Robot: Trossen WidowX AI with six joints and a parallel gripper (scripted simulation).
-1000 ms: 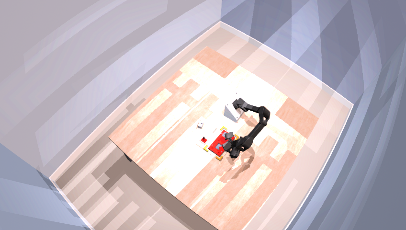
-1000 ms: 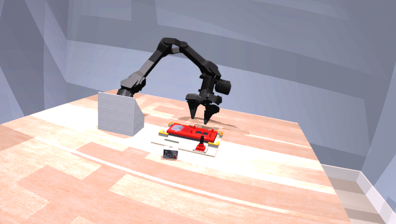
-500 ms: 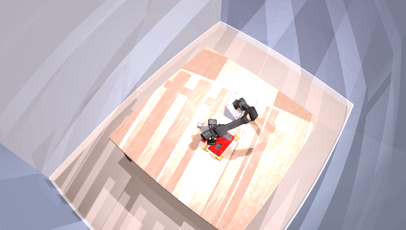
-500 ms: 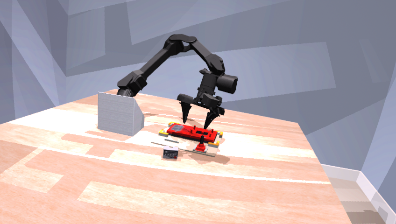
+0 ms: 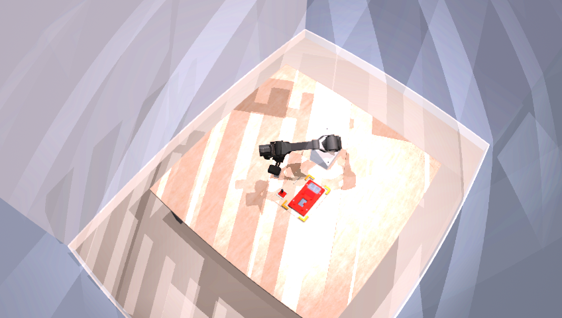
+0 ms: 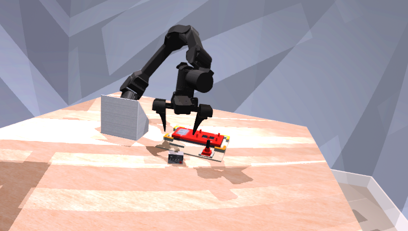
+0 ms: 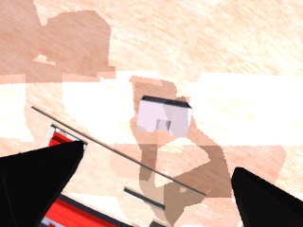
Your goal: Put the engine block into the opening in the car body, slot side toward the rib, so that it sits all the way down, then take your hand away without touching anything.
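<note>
Now: gripper tip 1 cm to the left of the engine block and 8 cm above it.
</note>
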